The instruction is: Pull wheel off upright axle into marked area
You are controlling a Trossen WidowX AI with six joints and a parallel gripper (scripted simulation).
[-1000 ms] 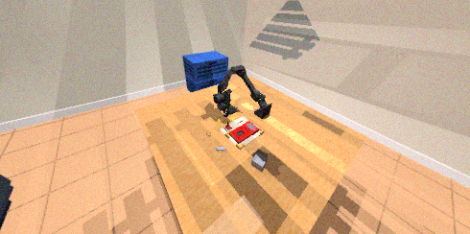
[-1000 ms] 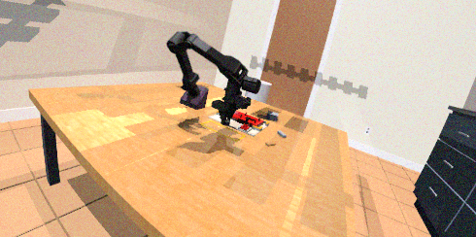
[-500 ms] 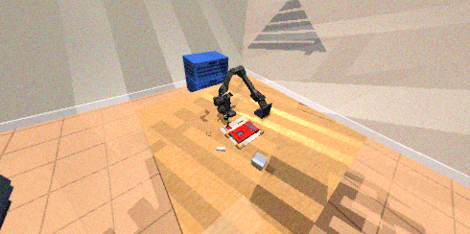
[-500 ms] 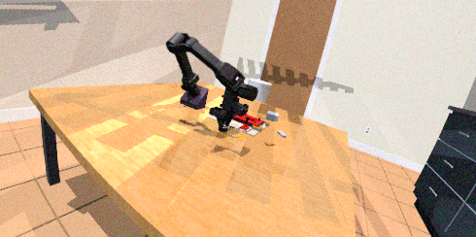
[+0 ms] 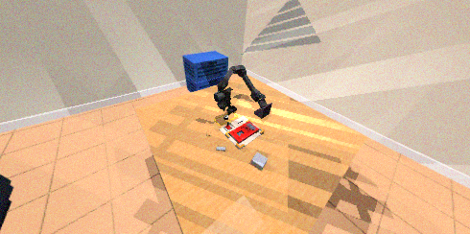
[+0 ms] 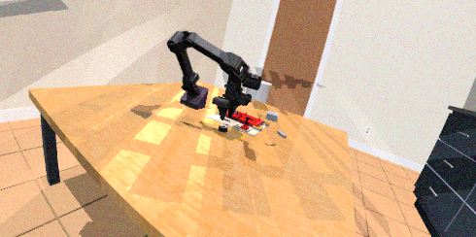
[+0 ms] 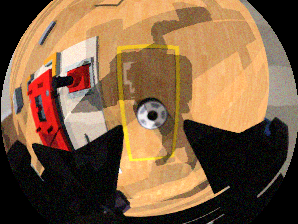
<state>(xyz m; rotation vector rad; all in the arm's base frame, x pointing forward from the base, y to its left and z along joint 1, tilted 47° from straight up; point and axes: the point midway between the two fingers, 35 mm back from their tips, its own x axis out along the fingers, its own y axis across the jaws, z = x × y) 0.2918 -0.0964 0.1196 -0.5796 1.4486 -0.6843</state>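
Right now the wheel is 40 mm below my gripper tip. Also, from my gripper tip: grey block: 430 mm to the left, 110 mm ahead, 30 mm below; base plate: 190 mm to the left, 40 mm below, 10 mm ahead.
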